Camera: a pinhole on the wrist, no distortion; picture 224 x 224 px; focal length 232.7 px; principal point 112.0 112.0 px. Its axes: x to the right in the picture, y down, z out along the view. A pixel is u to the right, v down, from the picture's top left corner.
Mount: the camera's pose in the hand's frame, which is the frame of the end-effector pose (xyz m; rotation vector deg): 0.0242 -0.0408 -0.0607 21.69 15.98 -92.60
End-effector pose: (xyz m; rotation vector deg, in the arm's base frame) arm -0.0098 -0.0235 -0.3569 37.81 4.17 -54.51
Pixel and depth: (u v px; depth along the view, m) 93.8 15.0 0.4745
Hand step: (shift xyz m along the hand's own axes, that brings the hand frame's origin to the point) -0.2065 -0.1808 0.3784
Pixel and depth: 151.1 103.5 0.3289
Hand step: -0.0157 -0.2220 0.2167
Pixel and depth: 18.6 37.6 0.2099
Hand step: -0.0538 -0.0425 0.1620
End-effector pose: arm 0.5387 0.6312 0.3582 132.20 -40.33 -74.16
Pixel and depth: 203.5 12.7 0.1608
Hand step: -0.0598 -0.1573 0.0574
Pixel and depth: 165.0 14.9 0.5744
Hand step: -0.2651 -0.3707 0.3997
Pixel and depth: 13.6 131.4 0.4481
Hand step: 0.0381 -0.0503 0.4270
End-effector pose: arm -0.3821 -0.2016 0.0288 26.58 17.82 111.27
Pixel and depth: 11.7 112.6 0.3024
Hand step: 0.0094 -0.0430 0.2683
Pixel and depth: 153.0 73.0 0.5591
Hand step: -0.1168 -0.3469 0.4056
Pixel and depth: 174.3 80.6 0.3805
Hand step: -0.0613 -0.2820 0.2431
